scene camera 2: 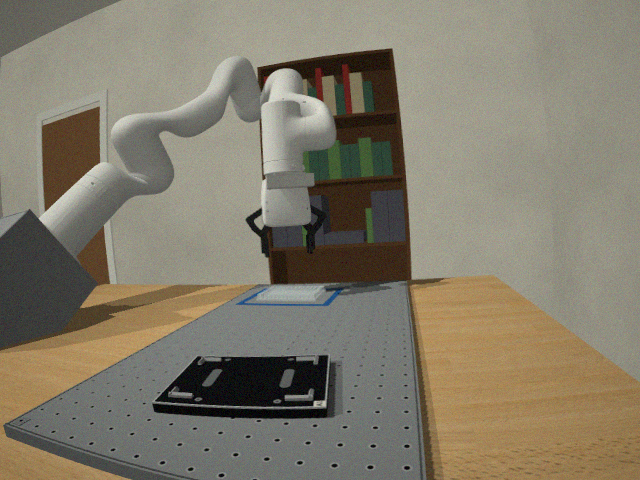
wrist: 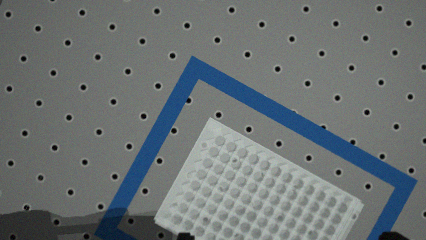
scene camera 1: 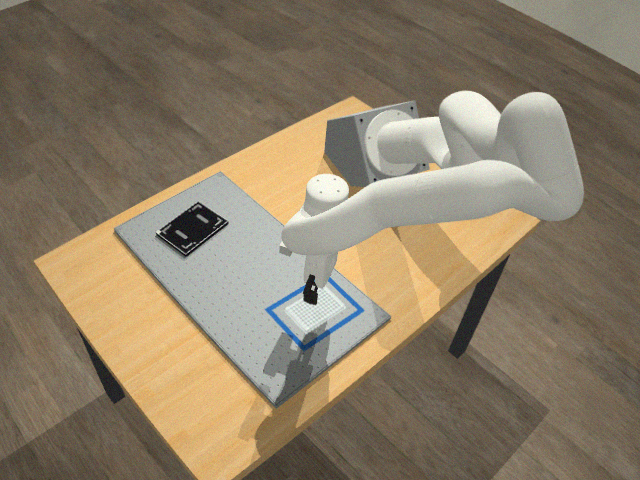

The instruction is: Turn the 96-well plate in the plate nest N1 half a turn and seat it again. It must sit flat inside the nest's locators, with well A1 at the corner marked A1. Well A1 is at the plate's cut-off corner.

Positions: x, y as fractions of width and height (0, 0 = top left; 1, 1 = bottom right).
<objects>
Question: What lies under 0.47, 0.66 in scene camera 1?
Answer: A 96-well plate.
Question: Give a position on a 96-well plate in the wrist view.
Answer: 0.48, 0.69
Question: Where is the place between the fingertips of the gripper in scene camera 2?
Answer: At 0.45, 0.53
</objects>
